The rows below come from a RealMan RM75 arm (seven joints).
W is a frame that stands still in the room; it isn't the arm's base.
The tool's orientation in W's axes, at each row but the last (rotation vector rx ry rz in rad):
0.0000, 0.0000, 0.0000
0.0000, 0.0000, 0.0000
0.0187, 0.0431, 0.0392
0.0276, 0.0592, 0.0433
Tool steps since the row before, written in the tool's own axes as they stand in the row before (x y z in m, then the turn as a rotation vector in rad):
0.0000, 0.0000, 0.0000, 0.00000, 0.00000, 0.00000
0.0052, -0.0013, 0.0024, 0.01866, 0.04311, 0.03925
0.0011, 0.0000, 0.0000, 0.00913, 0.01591, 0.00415
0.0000, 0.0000, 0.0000, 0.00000, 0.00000, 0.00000
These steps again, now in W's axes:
0.0000, 0.0000, 0.0000, 0.00000, 0.00000, 0.00000
0.0052, -0.0013, 0.0024, 0.01866, 0.04311, 0.03925
0.0011, 0.0000, 0.0000, 0.00868, 0.01618, 0.00407
0.0000, 0.0000, 0.0000, 0.00000, 0.00000, 0.00000

